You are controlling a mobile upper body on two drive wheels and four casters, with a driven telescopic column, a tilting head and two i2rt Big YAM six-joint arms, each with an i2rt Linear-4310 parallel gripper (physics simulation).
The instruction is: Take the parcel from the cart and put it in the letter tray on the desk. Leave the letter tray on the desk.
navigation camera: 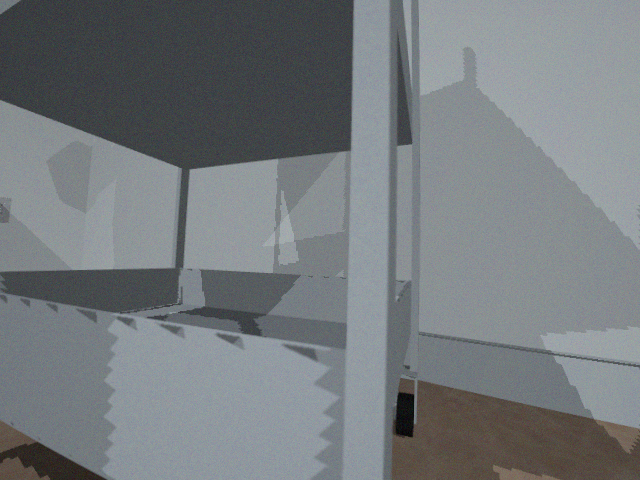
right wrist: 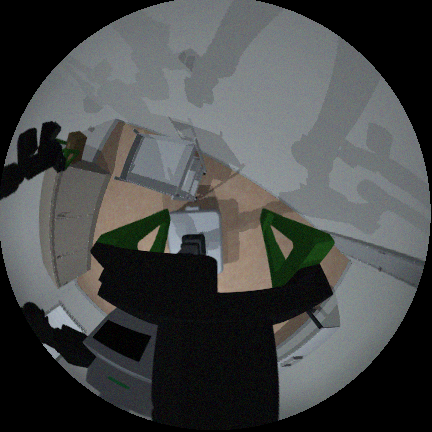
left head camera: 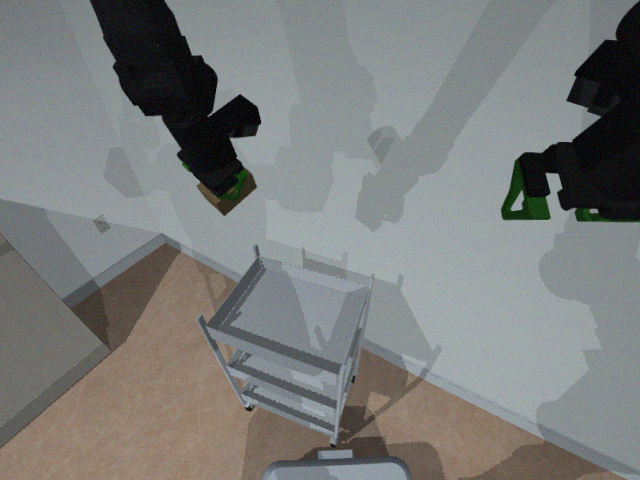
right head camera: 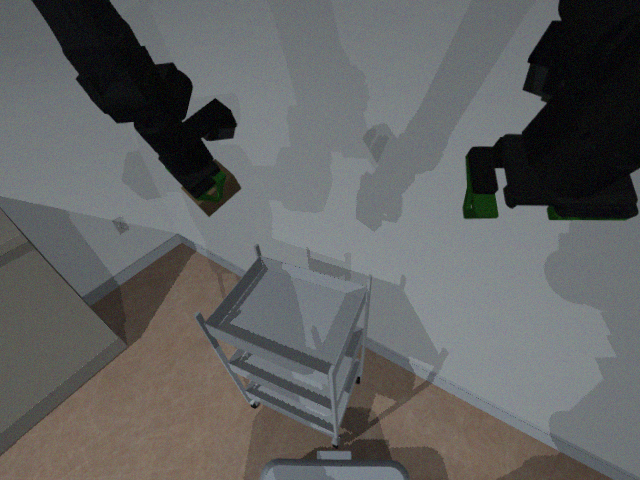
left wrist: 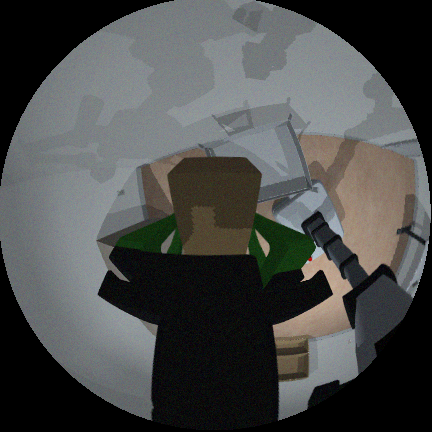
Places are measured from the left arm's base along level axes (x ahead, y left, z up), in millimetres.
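Pixels of known places: left gripper, fingertip midpoint: [right wrist: 74, 148] [left head camera: 225, 189] [right head camera: 210, 191] [left wrist: 214, 213]; right gripper, fingertip midpoint: [right wrist: 214, 213] [left head camera: 540, 215] [right head camera: 506, 213].
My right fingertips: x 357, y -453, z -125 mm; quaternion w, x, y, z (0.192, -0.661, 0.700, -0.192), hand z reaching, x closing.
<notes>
Behind a point stands the place of what it marks.
The brown parcel [left head camera: 225, 206] {x 553, y -4, z -232 mm} [right head camera: 228, 187] {x 584, y -43, z -207 mm} [left wrist: 215, 200] {x 595, y -23, z -180 mm} [right wrist: 76, 142] {x 585, y -49, z -194 mm} is held between the green fingers of my left gripper [left head camera: 219, 188] {x 589, y -1, z -216 mm} [left wrist: 214, 213] {x 589, y -1, z -216 mm}, which is shut on it, high above and to the left of the cart [left head camera: 273, 348] {x 536, y -36, z -747 mm} [right head camera: 268, 345] {x 541, y -32, z -747 mm} [right wrist: 150, 189] {x 472, y -85, z -692 mm} [navigation camera: 369, 232] {x 402, y -231, z -1176 mm}. The cart's top tray holds no parcel. My right gripper [left head camera: 560, 217] [right head camera: 516, 214] {x 357, y -453, z -125 mm} [right wrist: 214, 213] {x 357, y -453, z -125 mm} is open and empty, at the right of the head views, away from the cart. I cannot identify the letter tray or the desk with certainty.
A tan divided open box [left wrist: 292, 365] {x -2674, y 911, z -725 mm} shows at the lower edge of the left wrist view. A beige cabinet [left head camera: 46, 335] {x 744, y 1030, z -1005 mm} [right head camera: 51, 330] {x 711, y 1052, z -962 mm} [right wrist: 75, 225] {x 233, y 1358, z -953 mm} stands left of the cart. The pale robot base [left head camera: 336, 471] {x 280, y -225, z -1150 mm} [right wrist: 205, 222] {x 205, y -348, z -1151 mm} is close to the cart's near side. Walls stand behind the cart.
</notes>
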